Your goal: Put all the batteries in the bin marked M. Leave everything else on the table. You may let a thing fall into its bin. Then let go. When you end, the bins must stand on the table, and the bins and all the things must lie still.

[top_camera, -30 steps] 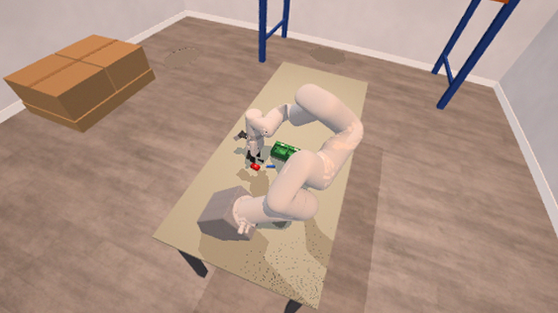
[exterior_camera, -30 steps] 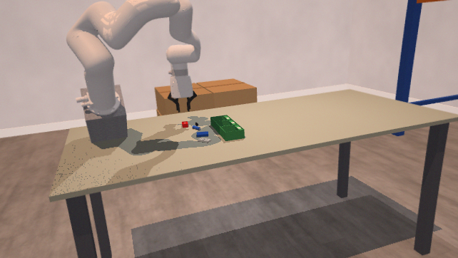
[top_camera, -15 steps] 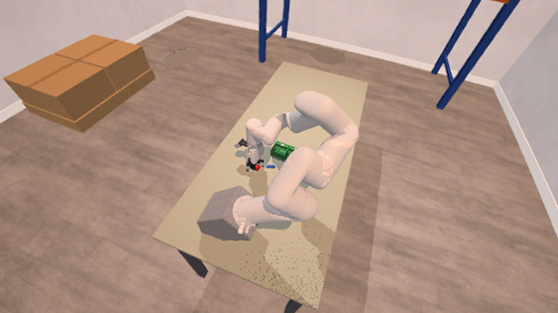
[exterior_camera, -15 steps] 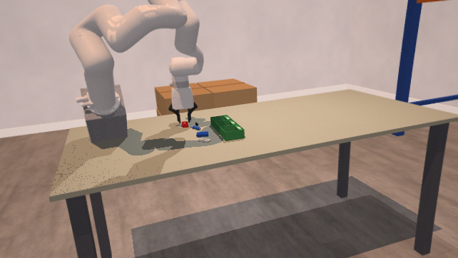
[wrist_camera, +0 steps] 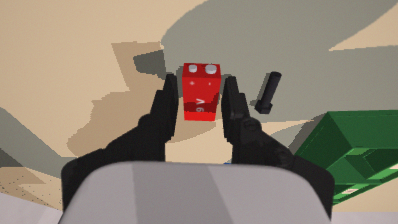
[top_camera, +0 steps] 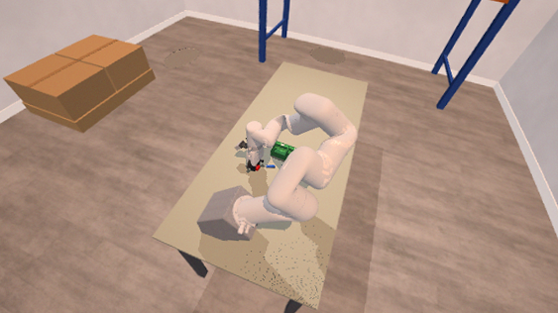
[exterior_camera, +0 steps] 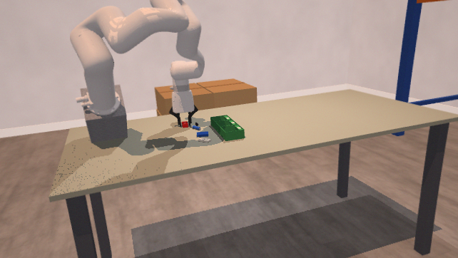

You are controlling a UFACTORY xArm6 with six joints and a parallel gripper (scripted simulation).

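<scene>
Right now my hand is 1 cm to the right of the red battery and 1 cm above it. Round my hand: flat blue block 2 cm ahead, 18 cm to the right, 2 cm below; black piece 5 cm ahead, 2 cm to the right, 2 cm below; blue battery 3 cm ahead, 8 cm to the right, 2 cm below.
</scene>
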